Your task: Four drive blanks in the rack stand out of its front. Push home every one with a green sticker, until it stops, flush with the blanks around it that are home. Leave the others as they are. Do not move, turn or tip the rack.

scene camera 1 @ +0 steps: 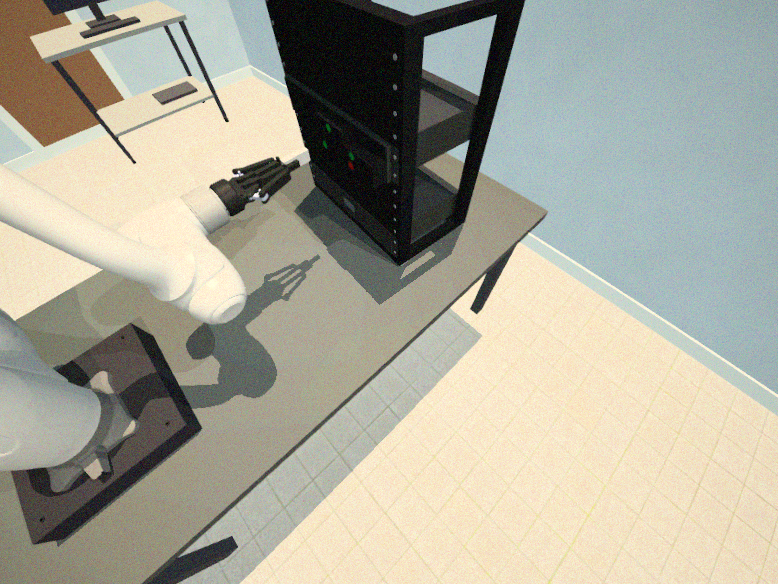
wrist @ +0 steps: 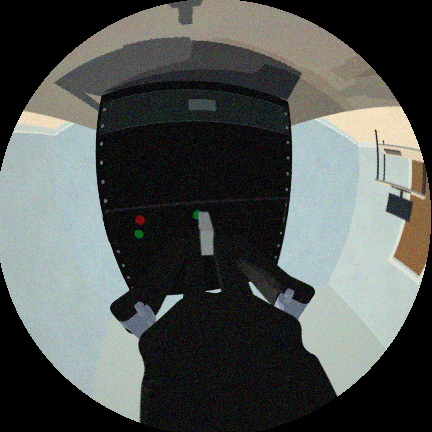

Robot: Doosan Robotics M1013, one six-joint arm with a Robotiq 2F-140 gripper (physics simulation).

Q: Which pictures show my gripper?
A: Scene camera 1 and the wrist view: all of them.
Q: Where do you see a black rack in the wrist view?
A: At 164, 151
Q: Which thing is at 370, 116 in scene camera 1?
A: A black rack.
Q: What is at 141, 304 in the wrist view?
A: My gripper.
